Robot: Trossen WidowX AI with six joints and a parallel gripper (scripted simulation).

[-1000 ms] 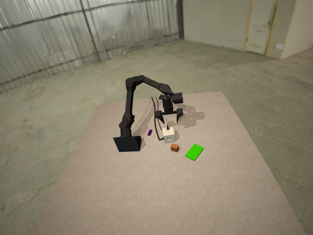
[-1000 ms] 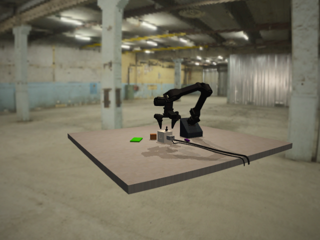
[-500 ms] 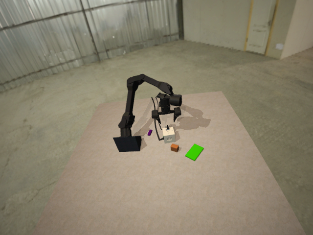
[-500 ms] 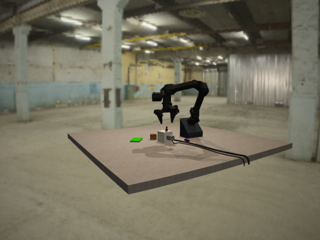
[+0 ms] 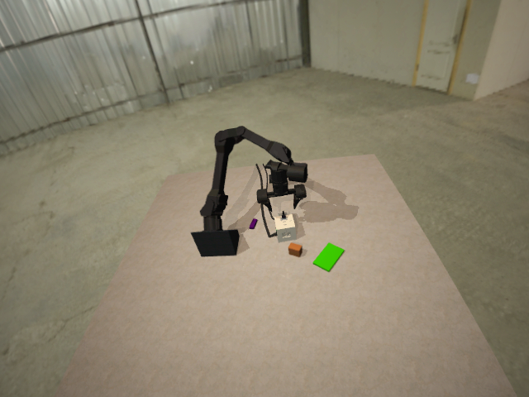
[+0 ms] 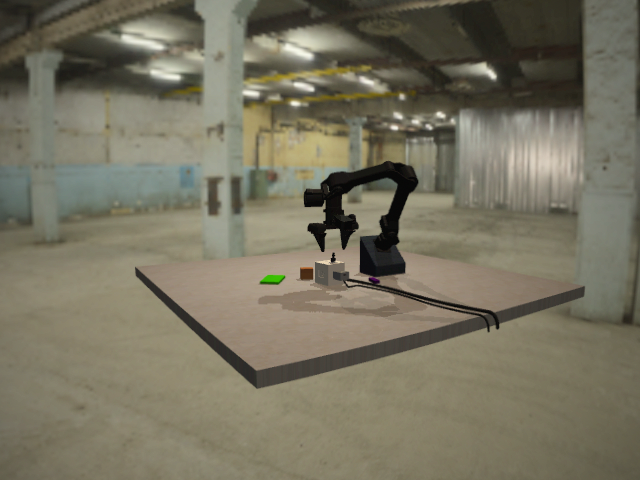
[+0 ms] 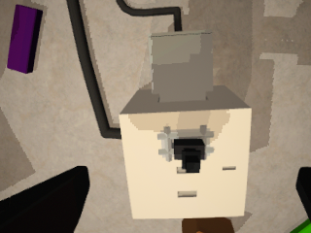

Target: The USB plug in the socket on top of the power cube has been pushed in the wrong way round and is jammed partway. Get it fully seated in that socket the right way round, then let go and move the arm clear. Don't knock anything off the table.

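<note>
My gripper tip is 30 mm above the dark USB plug. The rest, counted from my gripper tip: orange block (120 mm to the right, 100 mm below, 50 mm ahead); then small purple piece (150 mm behind, 110 mm below, 30 mm to the left); then green flat card (180 mm ahead, 140 mm to the right, 120 mm below).
</note>
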